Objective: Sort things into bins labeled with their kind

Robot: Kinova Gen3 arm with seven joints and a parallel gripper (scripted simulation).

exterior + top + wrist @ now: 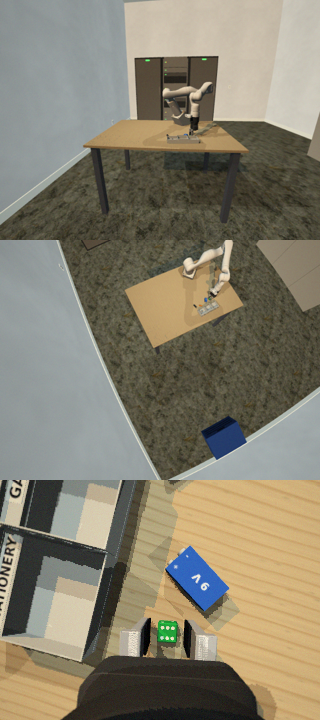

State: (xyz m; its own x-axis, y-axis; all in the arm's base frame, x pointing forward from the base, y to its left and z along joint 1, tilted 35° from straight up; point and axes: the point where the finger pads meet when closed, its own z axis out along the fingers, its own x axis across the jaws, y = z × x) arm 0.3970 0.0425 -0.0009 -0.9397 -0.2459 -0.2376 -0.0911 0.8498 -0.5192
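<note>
My gripper is now 20 mm above the green die. From my hand the other things lie so: black part: 180 mm to the right, 70 mm ahead, 10 mm below; then blue 9V battery: 50 mm to the right, 20 mm below, 10 mm behind; then orange battery: 150 mm to the right, 20 mm below.
</note>
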